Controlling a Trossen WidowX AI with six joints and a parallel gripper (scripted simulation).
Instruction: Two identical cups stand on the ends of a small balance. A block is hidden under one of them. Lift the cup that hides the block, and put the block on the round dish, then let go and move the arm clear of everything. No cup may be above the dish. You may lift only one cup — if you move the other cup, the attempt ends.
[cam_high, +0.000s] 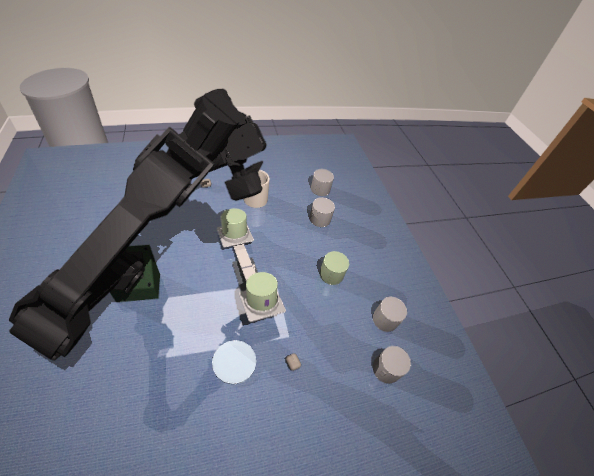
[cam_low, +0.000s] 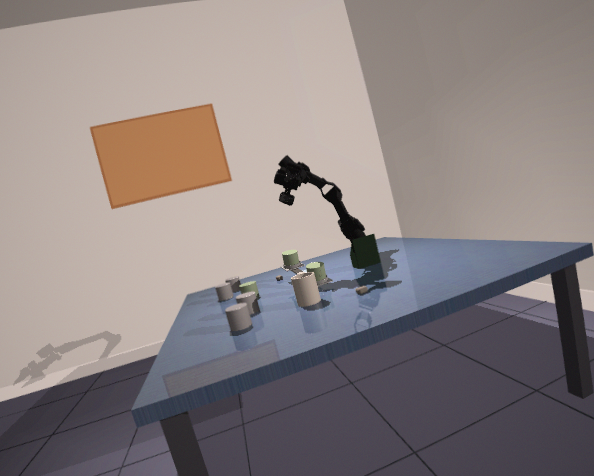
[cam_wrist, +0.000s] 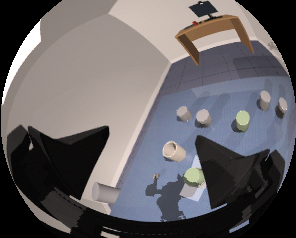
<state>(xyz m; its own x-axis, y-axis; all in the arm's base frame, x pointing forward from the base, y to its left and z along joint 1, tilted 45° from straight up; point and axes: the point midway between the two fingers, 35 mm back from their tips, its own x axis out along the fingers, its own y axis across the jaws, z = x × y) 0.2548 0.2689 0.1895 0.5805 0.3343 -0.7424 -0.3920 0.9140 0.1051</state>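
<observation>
My gripper tip is 36 cm above the pale green block, 7 cm to the right of it and 4 cm past it. Also, from my gripper tip: small balance: 37 cm below, 6 cm to the right; then balance beam: 36 cm below, 6 cm to the right, 1 cm behind; then beige cup: 36 cm below, 24 cm to the left, 3 cm ahead.
</observation>
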